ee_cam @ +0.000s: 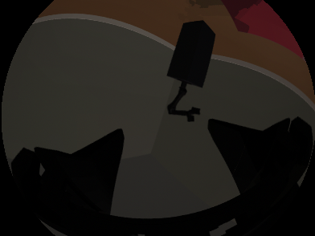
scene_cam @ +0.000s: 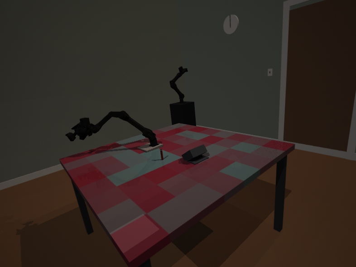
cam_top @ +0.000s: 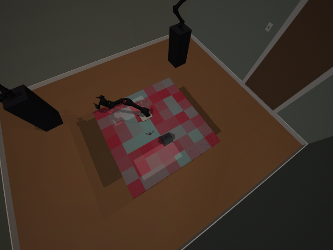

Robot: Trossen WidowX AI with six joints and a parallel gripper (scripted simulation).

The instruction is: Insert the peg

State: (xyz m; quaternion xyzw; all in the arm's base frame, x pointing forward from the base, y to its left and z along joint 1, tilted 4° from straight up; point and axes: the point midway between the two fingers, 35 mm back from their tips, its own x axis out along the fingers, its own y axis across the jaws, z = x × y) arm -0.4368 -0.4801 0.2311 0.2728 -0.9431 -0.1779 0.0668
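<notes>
Now: the red peg 75 cm ahead of my gripper tip, 38 cm to the left of it and 14 cm below it. Round my gripper tip: dark sloped panel (93 cm ahead, 53 cm to the left, 16 cm below).
</notes>
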